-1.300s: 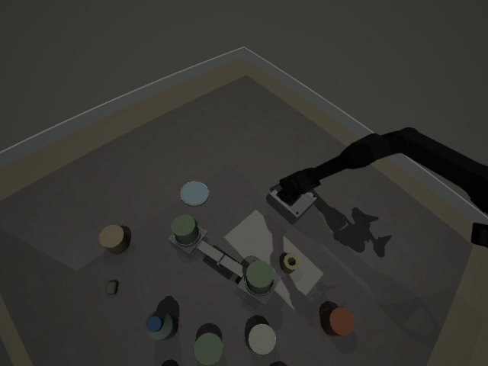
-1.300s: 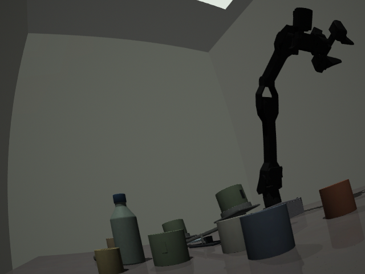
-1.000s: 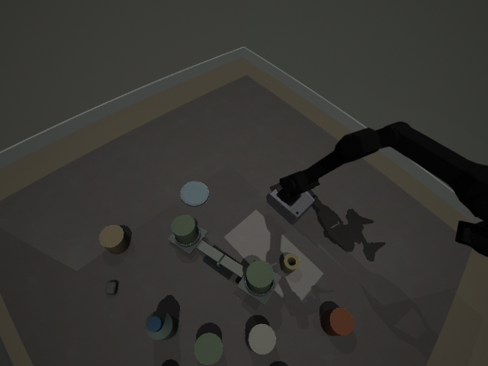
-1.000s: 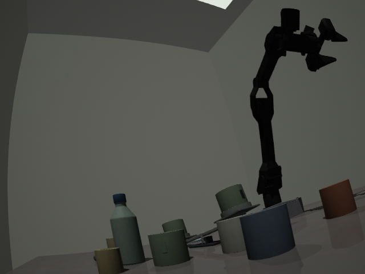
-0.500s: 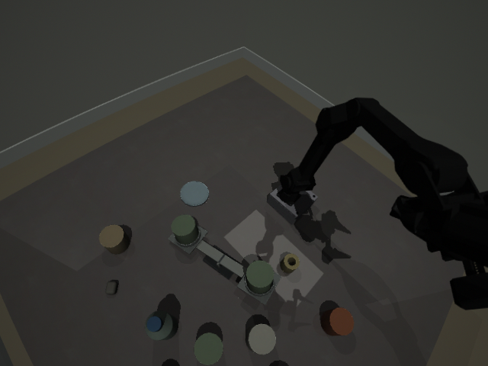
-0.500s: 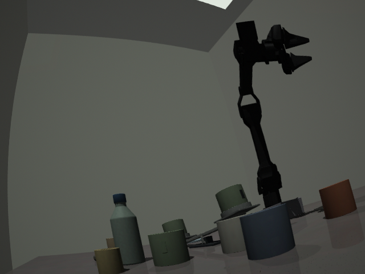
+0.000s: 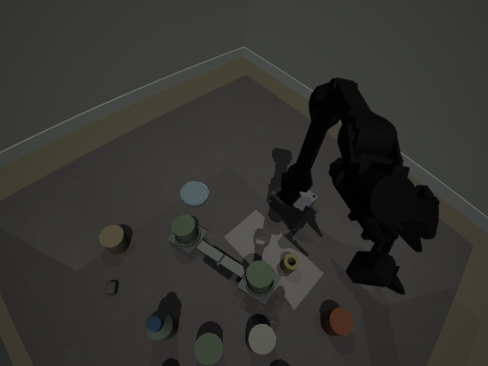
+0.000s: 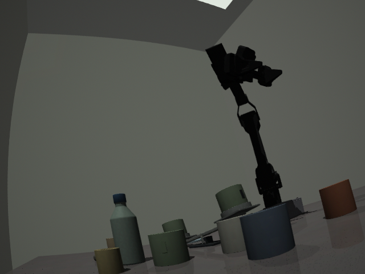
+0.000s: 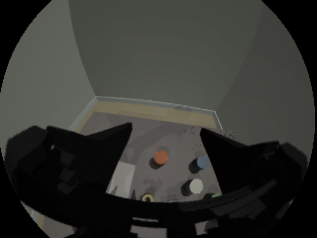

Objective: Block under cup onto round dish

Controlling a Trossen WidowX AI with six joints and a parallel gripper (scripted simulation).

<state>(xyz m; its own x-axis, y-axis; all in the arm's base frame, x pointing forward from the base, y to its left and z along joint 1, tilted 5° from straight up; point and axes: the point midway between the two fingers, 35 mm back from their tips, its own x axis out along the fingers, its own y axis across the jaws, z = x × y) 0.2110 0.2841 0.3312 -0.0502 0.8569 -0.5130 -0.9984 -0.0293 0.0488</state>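
Now: the teal block 14 cm ahead of my gripper tip, 44 cm to the right of it and 36 cm below it. Also, from my gripper tip: pale cylinder: 19 cm ahead, 6 cm to the right, 36 cm below; balance: 12 cm ahead, 30 cm to the right, 36 cm below; orange cylinder: 5 cm to the left, 36 cm below.
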